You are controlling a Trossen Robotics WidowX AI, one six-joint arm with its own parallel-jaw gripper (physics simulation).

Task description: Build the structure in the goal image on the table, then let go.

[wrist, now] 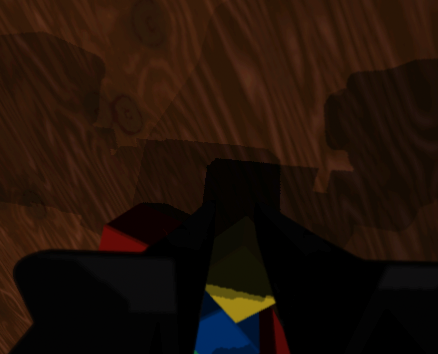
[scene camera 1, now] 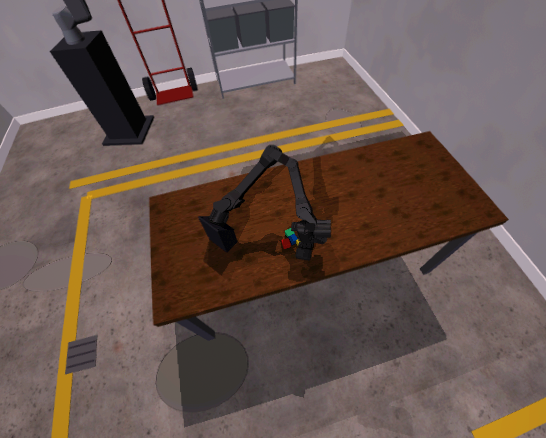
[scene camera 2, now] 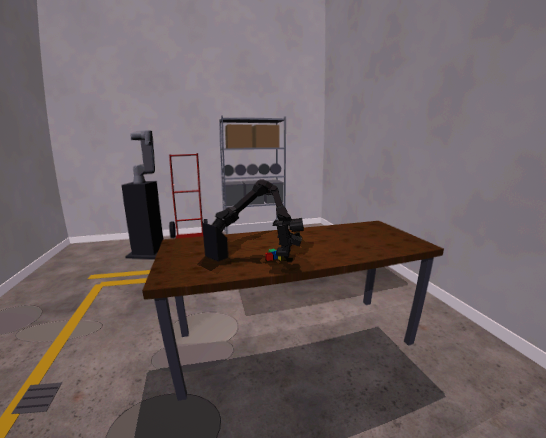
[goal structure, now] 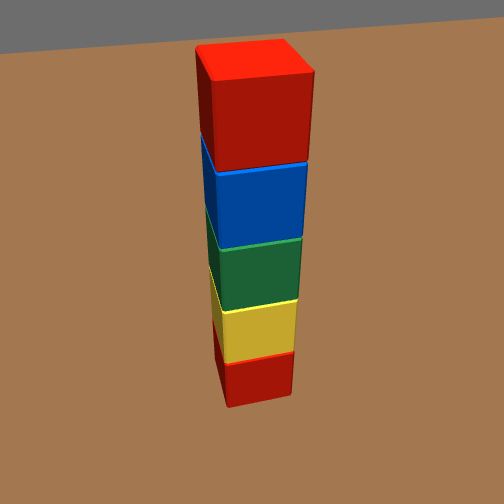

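Pixels of known places: gripper, fingertip midpoint: (wrist: 234, 208) (scene camera 1: 308, 243) (scene camera 2: 287, 257); arm's base at its link origin: (scene camera 1: 216, 222) (scene camera 2: 214, 230).
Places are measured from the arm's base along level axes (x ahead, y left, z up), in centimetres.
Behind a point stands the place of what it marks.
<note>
My gripper (scene camera 1: 301, 243) @(x 39.0, y -2.9, z -14.0 cm) (scene camera 2: 283, 257) @(x 39.0, y -2.9, z -14.0 cm) (wrist: 234, 208) @(x 39.0, y -2.9, z -14.0 cm) points down at the table, its fingers closed around a yellow cube (scene camera 1: 298, 242) @(x 34.6, y -3.5, z -11.7 cm) (scene camera 2: 280, 258) @(x 35.1, y -4.8, z -13.5 cm) (wrist: 240, 305) @(x 34.8, y -2.9, z -11.5 cm). A blue cube (scene camera 1: 293, 239) @(x 32.4, y -2.1, z -11.5 cm) (scene camera 2: 275, 255) @(x 32.5, y -3.2, z -12.5 cm) (wrist: 220, 332) @(x 33.0, y -1.6, z -11.5 cm) is beside the yellow one, toward the arm's base. A green cube (scene camera 1: 289, 232) @(x 30.7, y 1.4, z -11.5 cm) (scene camera 2: 272, 251) @(x 30.8, y 0.9, z -12.0 cm) and a red cube (scene camera 1: 286, 244) @(x 29.3, y -4.6, z -11.5 cm) (scene camera 2: 269, 257) @(x 29.4, y -5.0, z -12.9 cm) (wrist: 281, 335) @(x 30.0, y -4.8, z -13.9 cm) are close by the blue one. Another red cube (wrist: 122, 240) @(x 38.6, y 2.8, z -11.5 cm) lies apart behind the left finger in the wrist view. The fingers hide parts of the cubes.
The arm's black base (scene camera 1: 218, 233) @(x 2.6, y -7.1, z 2.9 cm) (scene camera 2: 215, 242) @(x 1.8, y -6.6, z -4.3 cm) stands on the left part of the brown table (scene camera 1: 390, 185) @(x 83.2, y 31.0, z -14.8 cm) (scene camera 2: 360, 245) @(x 84.1, y 17.0, z -14.8 cm). A red hand truck (scene camera 1: 174, 95) (scene camera 2: 186, 191) and a shelf unit (scene camera 1: 255, 46) (scene camera 2: 253, 148) stand behind the table.
</note>
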